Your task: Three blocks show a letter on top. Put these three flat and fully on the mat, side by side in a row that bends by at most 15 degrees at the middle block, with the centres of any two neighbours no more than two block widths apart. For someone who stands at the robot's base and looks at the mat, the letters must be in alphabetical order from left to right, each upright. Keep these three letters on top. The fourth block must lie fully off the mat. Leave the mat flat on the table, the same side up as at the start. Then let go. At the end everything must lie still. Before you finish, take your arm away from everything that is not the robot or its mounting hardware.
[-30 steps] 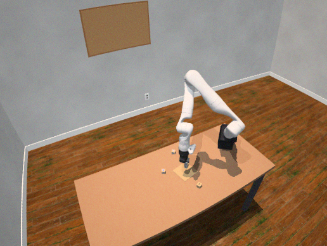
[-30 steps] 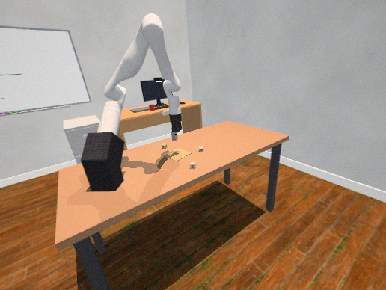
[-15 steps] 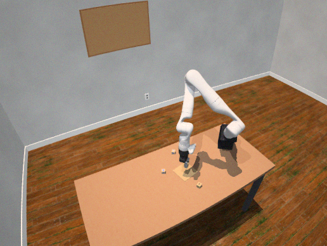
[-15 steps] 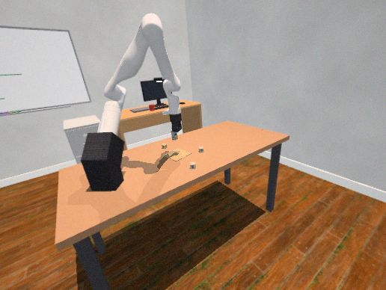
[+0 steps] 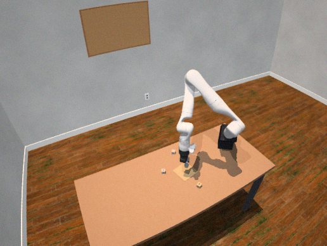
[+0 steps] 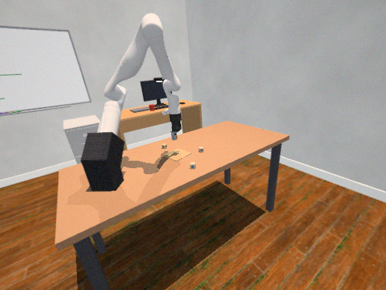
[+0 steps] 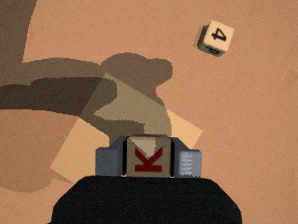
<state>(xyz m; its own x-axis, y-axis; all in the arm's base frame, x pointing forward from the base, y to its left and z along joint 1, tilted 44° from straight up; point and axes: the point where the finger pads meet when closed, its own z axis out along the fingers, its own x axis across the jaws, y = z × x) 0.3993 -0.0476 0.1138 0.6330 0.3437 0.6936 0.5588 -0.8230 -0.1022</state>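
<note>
My hand is 10 mm past the pale square mat, 30 mm to the left of it and 120 mm above it. Round my hand: block: right at my hand.
</note>
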